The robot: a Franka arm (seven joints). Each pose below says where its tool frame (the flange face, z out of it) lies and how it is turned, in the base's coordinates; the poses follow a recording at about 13 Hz.
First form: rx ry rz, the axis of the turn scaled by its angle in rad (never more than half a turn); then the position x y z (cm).
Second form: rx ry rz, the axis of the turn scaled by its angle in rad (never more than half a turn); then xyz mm. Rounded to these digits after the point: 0 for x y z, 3 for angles.
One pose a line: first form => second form
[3.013 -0.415 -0.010 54.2 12.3 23.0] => [3.013 -0.415 -0.010 542 123 230]
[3.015 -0.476 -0.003 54.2 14.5 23.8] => [3.015 -0.476 -0.003 542 145 238]
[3.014 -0.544 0.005 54.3 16.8 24.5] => [3.014 -0.544 0.005 543 168 245]
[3.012 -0.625 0.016 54.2 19.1 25.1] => [3.012 -0.625 0.016 542 191 251]
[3.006 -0.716 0.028 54.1 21.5 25.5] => [3.006 -0.716 0.028 541 215 255]
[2.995 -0.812 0.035 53.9 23.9 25.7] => [2.995 -0.812 0.035 539 239 257]
